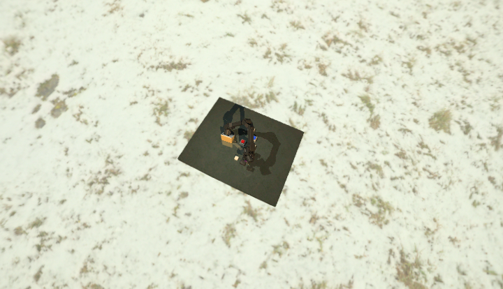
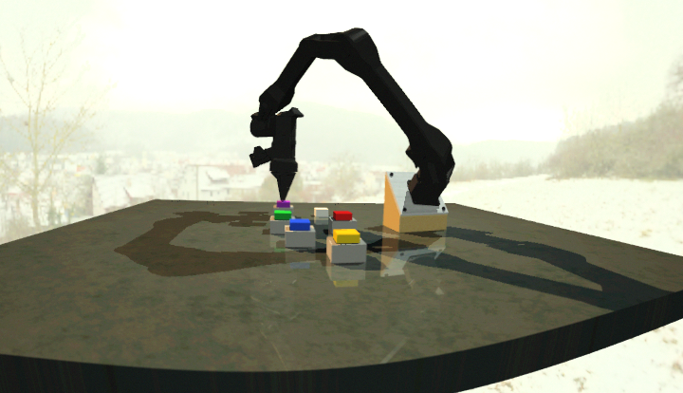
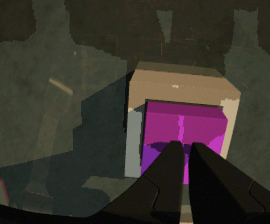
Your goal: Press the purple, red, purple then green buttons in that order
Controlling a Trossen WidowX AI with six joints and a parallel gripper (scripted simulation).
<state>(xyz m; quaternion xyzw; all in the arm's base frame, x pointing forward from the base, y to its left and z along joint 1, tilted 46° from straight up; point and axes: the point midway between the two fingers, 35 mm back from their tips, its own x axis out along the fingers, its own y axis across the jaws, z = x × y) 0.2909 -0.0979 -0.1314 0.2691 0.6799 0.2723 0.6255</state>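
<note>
My gripper tip is now 1 cm above the purple button. Also, from my gripper tip: red button 11 cm behind, 17 cm to the left, 1 cm below; blue button 2 cm behind, 27 cm to the left, 1 cm below; green button 17 cm to the left, 1 cm below.
</note>
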